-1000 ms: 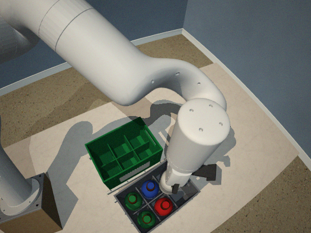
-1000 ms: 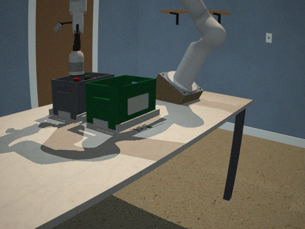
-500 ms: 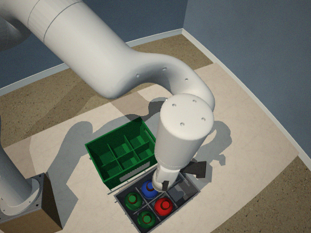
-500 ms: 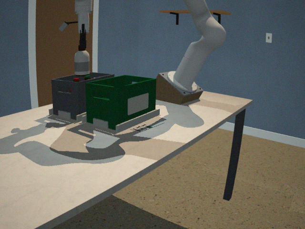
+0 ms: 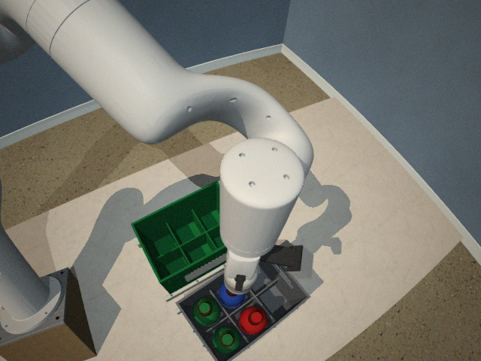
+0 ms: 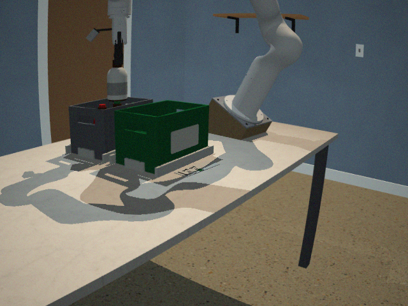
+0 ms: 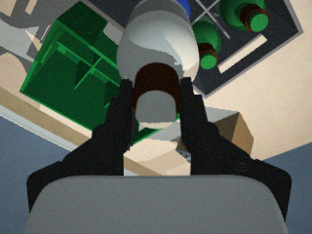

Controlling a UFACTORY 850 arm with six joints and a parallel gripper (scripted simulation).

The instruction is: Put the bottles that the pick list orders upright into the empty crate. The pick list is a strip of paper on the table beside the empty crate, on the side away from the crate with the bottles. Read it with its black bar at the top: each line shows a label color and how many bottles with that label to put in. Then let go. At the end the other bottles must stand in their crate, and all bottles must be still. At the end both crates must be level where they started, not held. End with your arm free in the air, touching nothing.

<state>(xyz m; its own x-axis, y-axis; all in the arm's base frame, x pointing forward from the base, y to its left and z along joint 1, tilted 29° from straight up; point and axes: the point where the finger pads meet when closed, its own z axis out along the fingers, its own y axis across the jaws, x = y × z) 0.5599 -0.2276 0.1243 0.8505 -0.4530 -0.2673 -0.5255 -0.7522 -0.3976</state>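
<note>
The whitish bottle lies 7 cm below my hand. Round my hand: grey crate (1 cm behind, 5 cm to the right, 25 cm below); red bottle (1 cm ahead, 10 cm to the right, 25 cm below); blue bottle (1 cm behind, 1 cm to the right, 25 cm below).
</note>
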